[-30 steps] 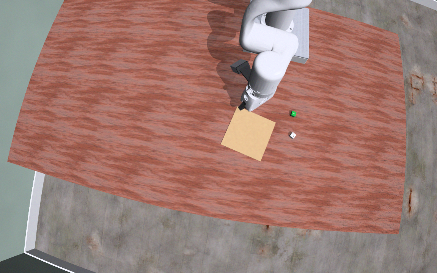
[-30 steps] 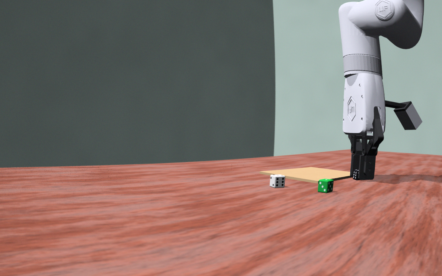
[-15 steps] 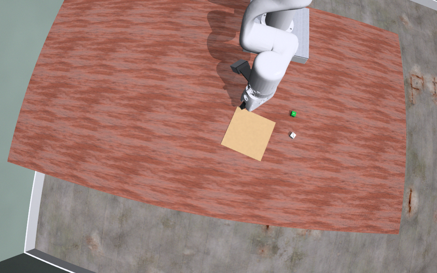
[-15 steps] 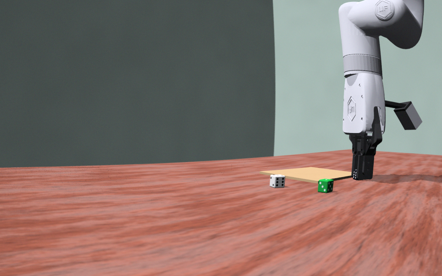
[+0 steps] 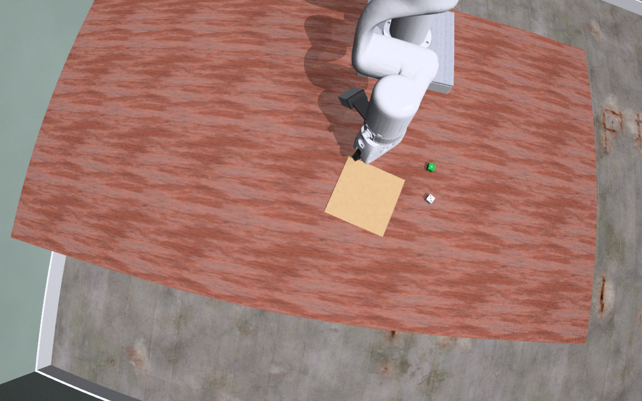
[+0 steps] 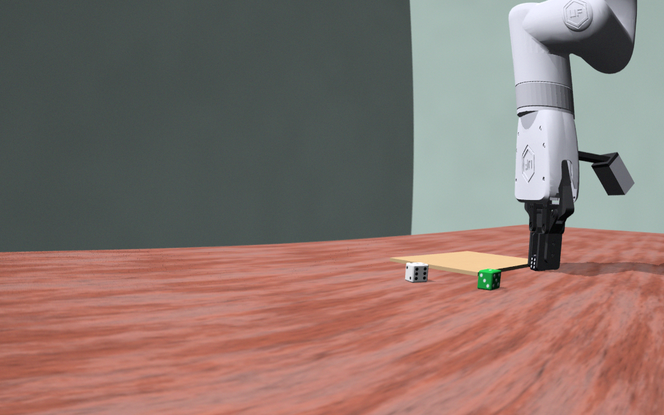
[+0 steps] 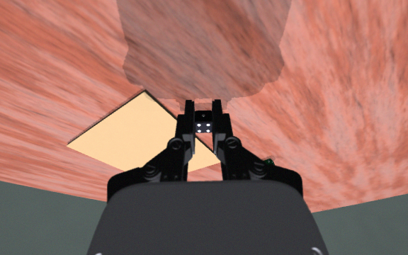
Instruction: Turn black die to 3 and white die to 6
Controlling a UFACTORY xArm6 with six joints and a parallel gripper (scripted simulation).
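The tan mat lies 10 cm ahead of my hand, 2 cm to the right of it and 2 cm below it. From my hand the other things lie so: green die 14 cm to the left, 3 cm ahead, 1 cm below; then white die 13 cm to the left, 10 cm ahead, 1 cm below; then black die 1 cm below, 1 cm ahead.
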